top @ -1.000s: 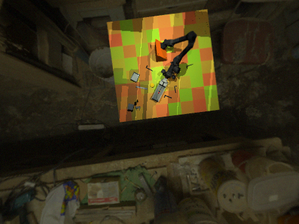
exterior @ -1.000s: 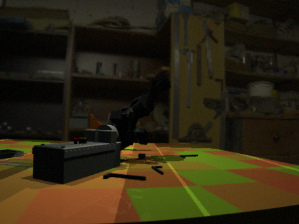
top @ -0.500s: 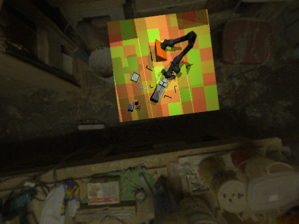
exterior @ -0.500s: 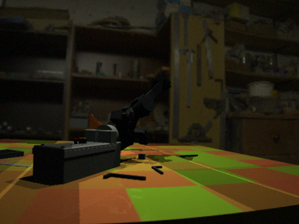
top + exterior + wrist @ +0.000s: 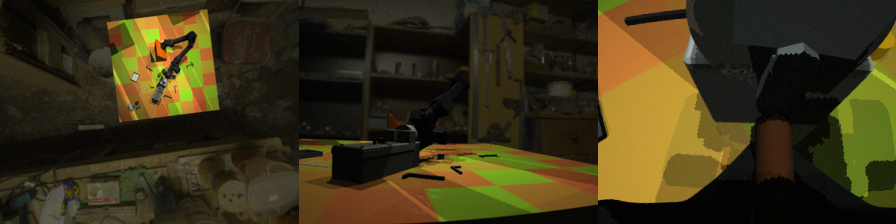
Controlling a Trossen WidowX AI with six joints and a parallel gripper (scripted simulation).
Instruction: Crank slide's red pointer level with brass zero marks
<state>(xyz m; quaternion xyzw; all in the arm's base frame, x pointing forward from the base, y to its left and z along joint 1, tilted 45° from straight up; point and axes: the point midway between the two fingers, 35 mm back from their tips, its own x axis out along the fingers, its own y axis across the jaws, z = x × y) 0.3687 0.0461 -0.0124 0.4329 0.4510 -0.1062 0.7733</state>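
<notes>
Now: the brown crank handle 10 mm behind my gripper tip, 10 mm to the left of it and 30 mm above it. Round my gripper tip: yellow disc (40 mm ahead, 170 mm to the right, 20 mm below); then red pointer (160 mm ahead, 110 mm to the right, 50 mm above); then small cube (90 mm behind, 110 mm to the left, 20 mm below).
</notes>
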